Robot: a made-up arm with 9 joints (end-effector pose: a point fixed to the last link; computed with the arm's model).
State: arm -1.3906 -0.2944 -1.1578 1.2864 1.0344 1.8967 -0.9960 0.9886 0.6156
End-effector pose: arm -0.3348 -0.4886 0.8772 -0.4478 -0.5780 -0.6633 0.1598
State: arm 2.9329 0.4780 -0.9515 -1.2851 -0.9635 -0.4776 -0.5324 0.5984 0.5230
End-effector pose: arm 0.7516 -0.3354 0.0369 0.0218 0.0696 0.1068 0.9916
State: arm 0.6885 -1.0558 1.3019 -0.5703 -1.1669 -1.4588 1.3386 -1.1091 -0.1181
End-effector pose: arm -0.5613 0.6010 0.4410 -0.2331 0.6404 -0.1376 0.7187
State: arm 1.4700 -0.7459 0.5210 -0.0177 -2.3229 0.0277 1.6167 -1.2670 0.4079
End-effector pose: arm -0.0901 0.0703 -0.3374 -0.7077 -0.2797 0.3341 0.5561
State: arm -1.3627 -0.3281 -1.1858 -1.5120 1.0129 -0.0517 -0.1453 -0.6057 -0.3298
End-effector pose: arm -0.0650 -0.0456 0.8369 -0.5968 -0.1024 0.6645 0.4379
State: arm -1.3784 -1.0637 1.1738 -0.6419 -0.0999 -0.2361 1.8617 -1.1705 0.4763
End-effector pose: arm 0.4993 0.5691 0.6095 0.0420 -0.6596 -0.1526 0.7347
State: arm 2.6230 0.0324 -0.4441 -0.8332 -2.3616 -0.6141 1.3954 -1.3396 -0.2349
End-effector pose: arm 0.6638 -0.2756 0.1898 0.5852 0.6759 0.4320 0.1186
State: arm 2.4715 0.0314 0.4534 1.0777 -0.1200 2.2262 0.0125 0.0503 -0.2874
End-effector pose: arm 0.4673 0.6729 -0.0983 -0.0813 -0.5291 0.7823 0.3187
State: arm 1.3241 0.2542 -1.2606 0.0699 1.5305 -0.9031 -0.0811 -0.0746 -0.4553
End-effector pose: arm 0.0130 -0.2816 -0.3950 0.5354 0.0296 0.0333 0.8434
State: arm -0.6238 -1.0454 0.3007 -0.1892 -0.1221 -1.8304 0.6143 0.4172 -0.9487
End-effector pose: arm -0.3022 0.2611 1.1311 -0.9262 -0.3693 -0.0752 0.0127
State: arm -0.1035 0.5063 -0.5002 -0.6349 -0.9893 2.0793 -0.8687 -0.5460 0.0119
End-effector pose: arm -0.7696 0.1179 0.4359 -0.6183 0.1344 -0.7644 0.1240
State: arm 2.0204 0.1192 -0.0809 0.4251 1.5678 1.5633 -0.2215 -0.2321 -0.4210
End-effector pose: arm 0.4750 0.0132 -0.3136 -0.6639 0.0582 0.2680 0.6957
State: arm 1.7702 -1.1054 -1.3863 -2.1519 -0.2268 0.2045 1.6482 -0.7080 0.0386
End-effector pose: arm 0.5900 0.0455 -0.1945 -0.1136 -0.5939 -0.3032 0.7365
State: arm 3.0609 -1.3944 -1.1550 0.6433 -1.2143 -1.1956 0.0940 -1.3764 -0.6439
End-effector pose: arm 0.4537 -0.1978 0.9041 0.1966 0.6003 0.1331 0.7637
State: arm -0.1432 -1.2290 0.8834 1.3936 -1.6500 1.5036 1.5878 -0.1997 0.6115
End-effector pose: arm -0.0007 0.1447 0.6121 0.0395 -0.5501 0.5390 0.6367
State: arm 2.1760 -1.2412 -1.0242 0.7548 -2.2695 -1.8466 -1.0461 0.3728 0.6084
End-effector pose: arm 0.7760 -0.2566 0.4115 0.3297 -0.9161 0.2265 0.0262
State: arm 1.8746 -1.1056 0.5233 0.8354 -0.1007 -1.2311 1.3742 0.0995 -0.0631
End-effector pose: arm -0.3653 0.0732 -0.1877 -0.8836 -0.1499 -0.4251 0.1270
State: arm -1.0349 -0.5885 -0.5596 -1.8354 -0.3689 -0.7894 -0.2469 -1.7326 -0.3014
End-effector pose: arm -0.4810 0.1021 0.8308 -0.8310 0.2105 0.1923 0.4776
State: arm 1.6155 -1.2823 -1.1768 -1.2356 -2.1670 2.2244 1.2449 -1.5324 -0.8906
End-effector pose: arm 0.6829 0.0461 -0.2344 -0.2082 -0.0078 0.9122 0.3529
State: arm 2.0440 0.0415 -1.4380 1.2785 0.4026 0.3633 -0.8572 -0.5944 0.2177
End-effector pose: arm 0.3052 -0.3809 -0.1847 0.4793 -0.4631 -0.6859 0.2923
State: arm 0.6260 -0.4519 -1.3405 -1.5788 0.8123 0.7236 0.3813 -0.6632 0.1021
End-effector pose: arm -0.2416 -0.1058 0.0121 -0.9193 -0.3247 0.1323 0.1789
